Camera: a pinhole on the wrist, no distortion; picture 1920 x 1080 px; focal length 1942.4 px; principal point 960.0 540.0 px. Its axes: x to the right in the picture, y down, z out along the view. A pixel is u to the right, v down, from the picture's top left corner.
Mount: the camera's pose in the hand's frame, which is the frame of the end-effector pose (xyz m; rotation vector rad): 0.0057 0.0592 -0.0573 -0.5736 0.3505 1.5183
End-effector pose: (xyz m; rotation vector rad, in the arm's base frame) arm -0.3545 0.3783 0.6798 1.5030 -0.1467 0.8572
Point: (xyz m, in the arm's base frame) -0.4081 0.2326 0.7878
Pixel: 630.6 655.0
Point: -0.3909 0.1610 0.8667
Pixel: 806.9 338.2
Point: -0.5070 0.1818 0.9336
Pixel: 1603.3 582.3
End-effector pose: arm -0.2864 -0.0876 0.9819 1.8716 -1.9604 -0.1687
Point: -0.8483 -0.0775 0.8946
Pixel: 1558.1 423.4
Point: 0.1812 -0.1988 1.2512
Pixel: behind the camera
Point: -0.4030 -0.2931 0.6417
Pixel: outside the picture
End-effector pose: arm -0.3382 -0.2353 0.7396 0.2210 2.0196 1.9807
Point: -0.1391 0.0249 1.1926
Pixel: 1348.1 878.5
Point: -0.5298 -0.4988 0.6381
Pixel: behind the camera
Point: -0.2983 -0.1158 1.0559
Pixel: 1676.6 565.5
